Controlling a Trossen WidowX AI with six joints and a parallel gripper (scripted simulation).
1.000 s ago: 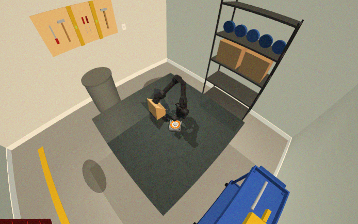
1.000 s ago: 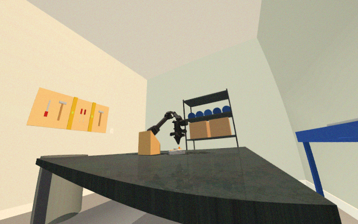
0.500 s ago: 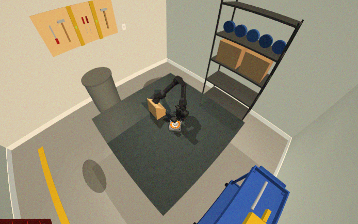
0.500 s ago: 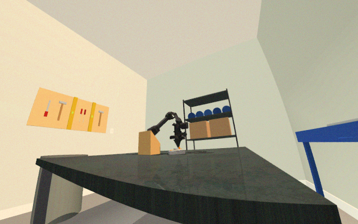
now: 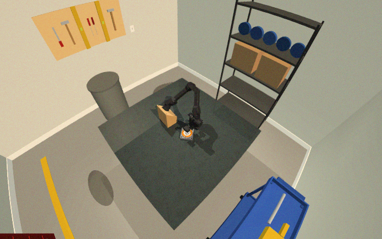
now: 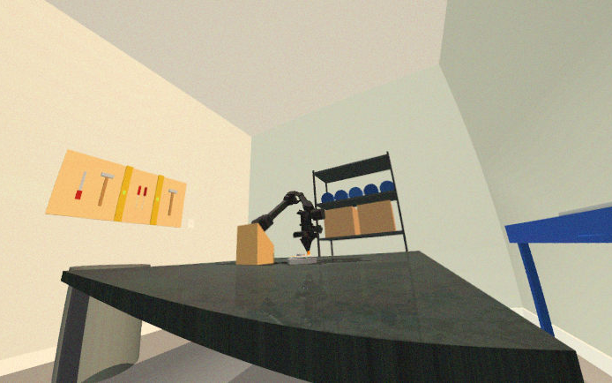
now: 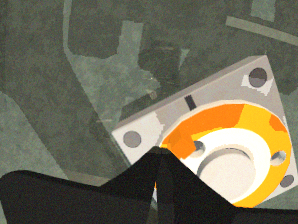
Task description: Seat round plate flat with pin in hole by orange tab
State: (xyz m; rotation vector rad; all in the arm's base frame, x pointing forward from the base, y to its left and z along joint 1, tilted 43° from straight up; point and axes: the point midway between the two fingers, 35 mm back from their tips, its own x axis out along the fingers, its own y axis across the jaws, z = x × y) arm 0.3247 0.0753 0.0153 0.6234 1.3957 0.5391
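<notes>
The base lies 50 mm to the right of my gripper tip, 20 mm below it and 20 mm behind it.
</notes>
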